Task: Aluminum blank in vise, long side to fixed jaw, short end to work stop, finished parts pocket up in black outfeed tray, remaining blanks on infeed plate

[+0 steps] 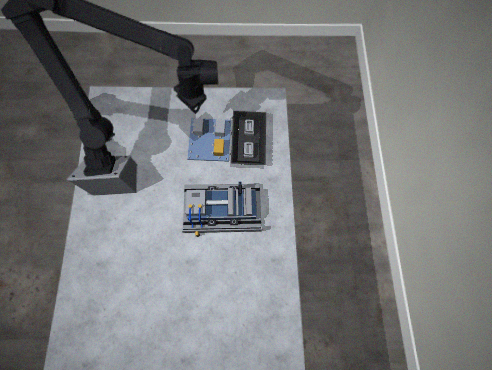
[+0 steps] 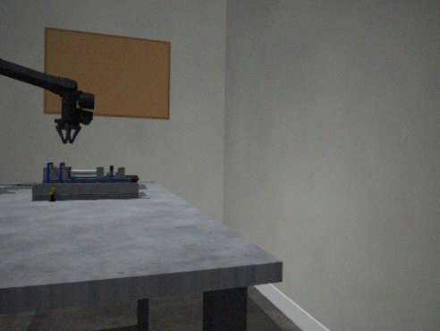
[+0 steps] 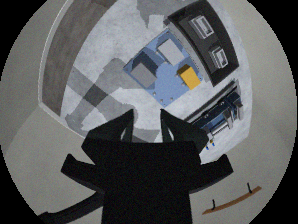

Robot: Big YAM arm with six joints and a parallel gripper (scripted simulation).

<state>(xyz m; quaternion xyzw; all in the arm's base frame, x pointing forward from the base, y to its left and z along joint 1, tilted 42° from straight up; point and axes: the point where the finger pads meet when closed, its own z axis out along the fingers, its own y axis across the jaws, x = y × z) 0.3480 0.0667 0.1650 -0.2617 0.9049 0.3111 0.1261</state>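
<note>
Right now the gray block is 160 mm below my hand and 10 mm to the left of it. Round my hand: yellow brass blank (160 mm below, 100 mm to the right, 70 mm ahead); vise (350 mm to the right, 150 mm below, 50 mm ahead); blue infeed plate (180 mm below, 50 mm to the right, 40 mm ahead).
</note>
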